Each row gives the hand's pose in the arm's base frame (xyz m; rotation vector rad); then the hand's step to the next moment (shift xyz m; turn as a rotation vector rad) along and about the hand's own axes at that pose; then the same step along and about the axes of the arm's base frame.
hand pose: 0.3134 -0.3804 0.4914 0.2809 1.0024 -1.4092
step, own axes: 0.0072 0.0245 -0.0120 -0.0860 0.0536 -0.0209
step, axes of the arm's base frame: 0.0160 0.0085 -0.0216 0.0525 0.0844 0.0286
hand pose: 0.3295 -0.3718 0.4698 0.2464 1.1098 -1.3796
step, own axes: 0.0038 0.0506 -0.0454 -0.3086 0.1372 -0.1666
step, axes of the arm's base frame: 0.0210 0.0429 -0.0485 0.0975 0.3546 0.0808
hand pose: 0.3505 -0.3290 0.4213 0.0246 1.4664 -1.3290
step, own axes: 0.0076 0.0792 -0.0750 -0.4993 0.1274 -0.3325
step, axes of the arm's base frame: -0.0033 0.0777 -0.0769 0.0561 0.5833 0.1808
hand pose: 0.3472 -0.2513 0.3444 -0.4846 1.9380 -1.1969
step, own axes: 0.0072 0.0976 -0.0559 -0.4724 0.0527 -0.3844
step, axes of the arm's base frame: -0.0404 0.0741 -0.0747 -0.0072 0.5591 0.2472
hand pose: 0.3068 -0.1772 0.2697 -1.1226 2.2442 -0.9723
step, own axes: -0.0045 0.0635 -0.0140 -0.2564 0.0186 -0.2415
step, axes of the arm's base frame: -0.0385 0.0359 -0.0384 -0.0202 0.3121 0.1631
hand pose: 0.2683 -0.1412 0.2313 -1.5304 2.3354 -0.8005
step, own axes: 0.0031 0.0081 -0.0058 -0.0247 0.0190 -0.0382
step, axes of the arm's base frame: -0.0103 0.0015 0.0005 -0.0223 0.0400 0.0183
